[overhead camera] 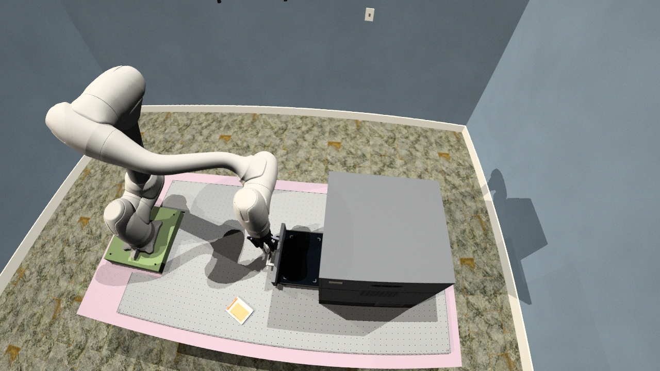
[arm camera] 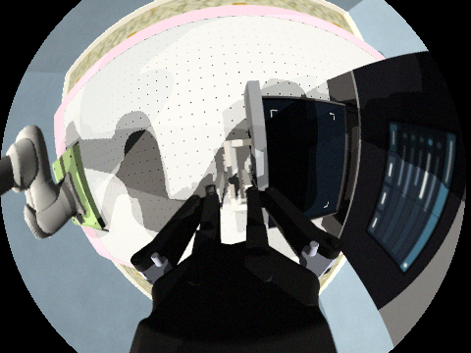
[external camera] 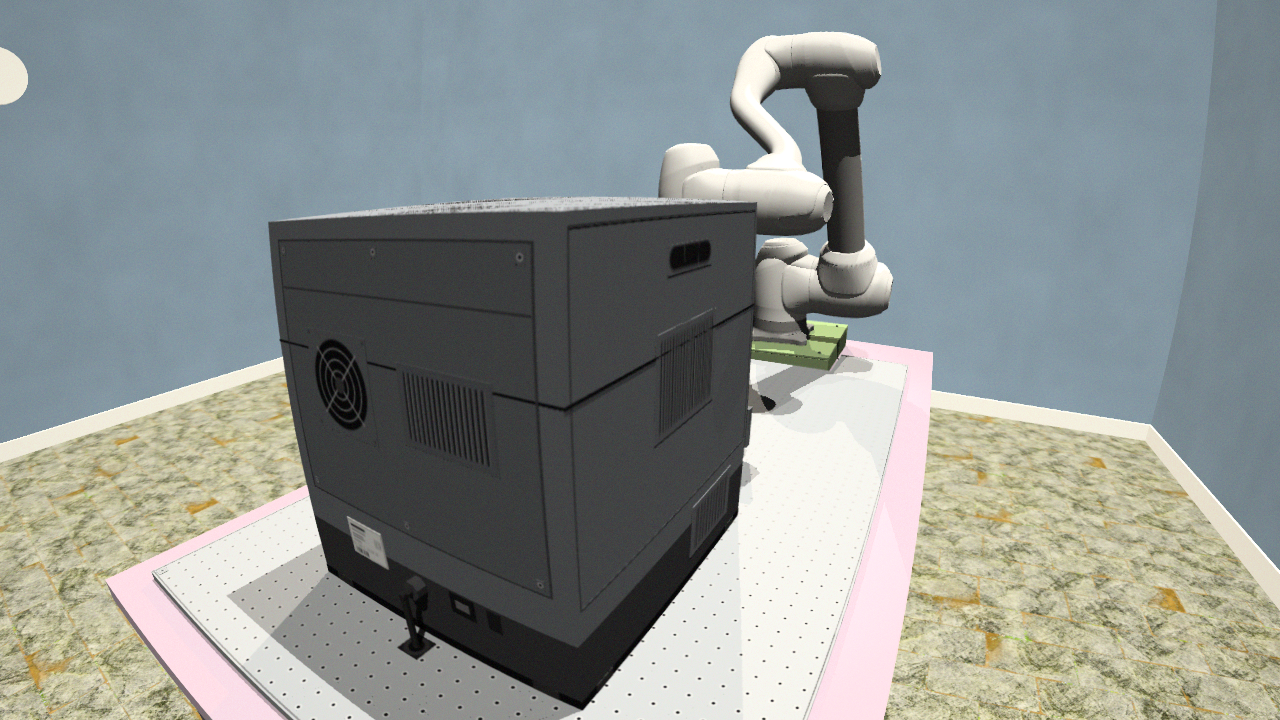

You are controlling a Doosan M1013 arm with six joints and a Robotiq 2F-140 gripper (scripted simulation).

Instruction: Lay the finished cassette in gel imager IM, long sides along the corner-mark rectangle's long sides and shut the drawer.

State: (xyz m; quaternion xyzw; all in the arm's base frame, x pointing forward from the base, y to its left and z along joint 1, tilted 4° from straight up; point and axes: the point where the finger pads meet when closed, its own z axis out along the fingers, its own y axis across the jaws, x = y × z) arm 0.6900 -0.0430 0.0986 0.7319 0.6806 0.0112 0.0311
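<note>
Right now my hand is 13 cm past the cassette FINISHED, 26 cm to the left of it and 9 cm above it.
</note>
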